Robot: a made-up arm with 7 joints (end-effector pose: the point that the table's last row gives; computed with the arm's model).
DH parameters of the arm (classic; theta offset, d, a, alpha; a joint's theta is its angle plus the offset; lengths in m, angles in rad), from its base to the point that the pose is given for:
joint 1: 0 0.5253 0 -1.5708
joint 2: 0 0 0 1.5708
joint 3: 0 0.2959 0.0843 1.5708
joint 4: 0 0 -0.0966 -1.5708
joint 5: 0 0.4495 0 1.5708
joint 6: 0 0 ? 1.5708
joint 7: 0 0 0 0
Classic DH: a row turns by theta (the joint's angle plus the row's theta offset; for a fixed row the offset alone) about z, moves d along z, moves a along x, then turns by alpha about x.
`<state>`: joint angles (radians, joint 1 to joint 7).
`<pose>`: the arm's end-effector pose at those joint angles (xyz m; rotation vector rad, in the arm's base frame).
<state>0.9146 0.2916 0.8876 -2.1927 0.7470 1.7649 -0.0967</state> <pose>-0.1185 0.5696 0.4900 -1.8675 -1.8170 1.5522</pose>
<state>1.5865 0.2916 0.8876 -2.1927 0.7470 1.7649 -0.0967</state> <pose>-0.4473 0.3720 0.4900 1.1218 2.2463 -1.4646</pose>
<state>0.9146 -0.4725 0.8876 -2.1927 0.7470 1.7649 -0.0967</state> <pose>-0.1679 0.5054 0.7621 -1.9873 -2.1286 0.4671</pose>
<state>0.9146 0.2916 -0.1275 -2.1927 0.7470 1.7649 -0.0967</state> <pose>0.4140 0.3998 0.4329 -2.4963 -0.5665 1.1507</pose>
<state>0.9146 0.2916 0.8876 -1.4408 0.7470 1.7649 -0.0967</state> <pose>-0.0533 0.6768 0.8667 -1.4585 -1.7619 0.7954</pose>
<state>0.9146 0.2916 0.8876 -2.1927 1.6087 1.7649 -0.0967</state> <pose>-0.1137 0.5616 0.4807 -1.6197 -0.7589 1.8433</pose>
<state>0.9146 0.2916 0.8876 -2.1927 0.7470 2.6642 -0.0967</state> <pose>-0.0688 0.5810 0.5396 -2.0815 -1.4376 0.4531</pose>
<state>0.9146 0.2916 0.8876 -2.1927 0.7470 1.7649 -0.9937</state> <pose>-0.1185 0.5696 0.4900 -0.7938 -2.1705 1.1772</pose>
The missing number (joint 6, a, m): 0.0818
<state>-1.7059 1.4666 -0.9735 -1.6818 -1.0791 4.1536 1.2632</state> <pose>-0.4217 -0.3456 0.2666 1.7480 -2.1238 0.3729</pose>
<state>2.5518 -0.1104 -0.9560 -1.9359 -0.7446 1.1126 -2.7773</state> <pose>0.0272 0.5863 0.7346 -1.4960 2.1750 -1.4013</pose>
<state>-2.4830 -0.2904 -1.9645 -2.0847 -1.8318 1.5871 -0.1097</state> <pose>-0.1375 0.5882 0.5740 0.3792 1.6836 0.9633</pose>
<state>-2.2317 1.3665 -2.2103 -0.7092 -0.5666 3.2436 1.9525</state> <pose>-0.6064 -0.4156 0.7846 0.4790 -0.9834 -0.2562</pose>
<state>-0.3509 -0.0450 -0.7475 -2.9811 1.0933 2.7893 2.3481</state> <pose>0.0780 -0.2923 0.3784 1.8618 2.2844 0.4509</pose>
